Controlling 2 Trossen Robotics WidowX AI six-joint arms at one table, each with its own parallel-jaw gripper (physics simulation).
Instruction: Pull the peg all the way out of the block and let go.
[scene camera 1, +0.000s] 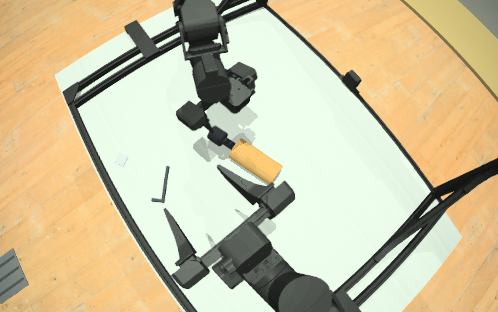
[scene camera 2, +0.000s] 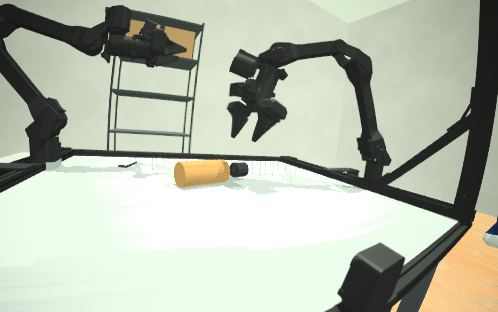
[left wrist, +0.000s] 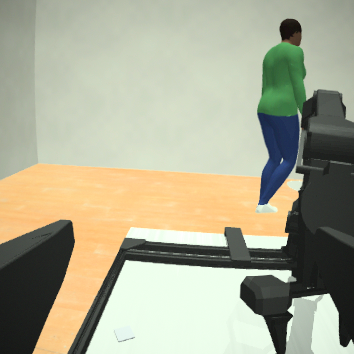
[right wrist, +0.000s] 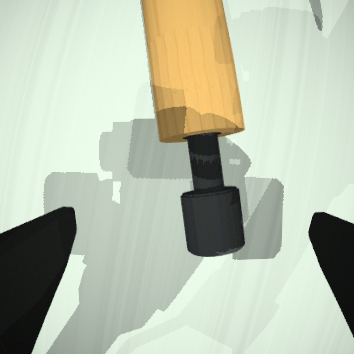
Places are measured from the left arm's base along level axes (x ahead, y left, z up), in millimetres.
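Pixels of known places: left gripper, between the fingertips: (scene camera 1: 190, 187) (scene camera 2: 182, 54) (left wrist: 197, 237); right gripper, between the fingertips: (scene camera 1: 226, 119) (scene camera 2: 242, 139) (left wrist: 312, 351) (right wrist: 196, 222); left arm's base, origin of its link: (scene camera 2: 45, 159); right arm's base, origin of its link: (scene camera 2: 371, 181) (left wrist: 295, 252).
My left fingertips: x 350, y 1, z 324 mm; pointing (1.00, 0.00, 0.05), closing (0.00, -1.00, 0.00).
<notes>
For each thing: its top centre in the pictures, then the offset to it from my left fingertips. "spot": a spot on its surface instead.
- orange wooden block, centre of its top: (right wrist: 192, 27) (scene camera 2: 203, 160) (scene camera 1: 257, 157) 34 mm ahead, 183 mm right, 287 mm down
- black peg, centre of its top: (right wrist: 208, 154) (scene camera 1: 231, 141) (scene camera 2: 227, 163) 106 mm ahead, 165 mm right, 296 mm down
- small pale square, a spot on its surface: (left wrist: 124, 334) (scene camera 1: 122, 160) spot: 269 mm ahead, 77 mm left, 340 mm down
- black box, a spot on its surface: (scene camera 2: 372, 280) (scene camera 1: 360, 81) spot: 11 mm ahead, 588 mm right, 298 mm down
The orange wooden block (scene camera 1: 256, 161) (scene camera 2: 202, 173) (right wrist: 192, 75) is a cylinder lying on its side on the white table. The black peg (scene camera 1: 217, 135) (scene camera 2: 239, 169) (right wrist: 212, 222) has a thick head and a thinner shaft, whose far end is hidden in the block. My right gripper (scene camera 1: 225, 120) (scene camera 2: 244, 138) (right wrist: 196, 222) is open above the peg, with its fingers on either side of the head in the right wrist view, touching neither. My left gripper (scene camera 1: 192, 188) (scene camera 2: 180, 52) (left wrist: 197, 237) is open and empty, raised high above the table, beside the block in scene camera 1.
A dark L-shaped rod (scene camera 1: 165, 185) (scene camera 2: 128, 164) and a small pale square (scene camera 1: 121, 160) (left wrist: 124, 334) lie on the table. A black post (scene camera 2: 487, 100) rises from the table's frame. A black box (scene camera 1: 351, 80) (scene camera 2: 372, 280) sits on the rim. A person (left wrist: 282, 85) stands beyond the table.
</notes>
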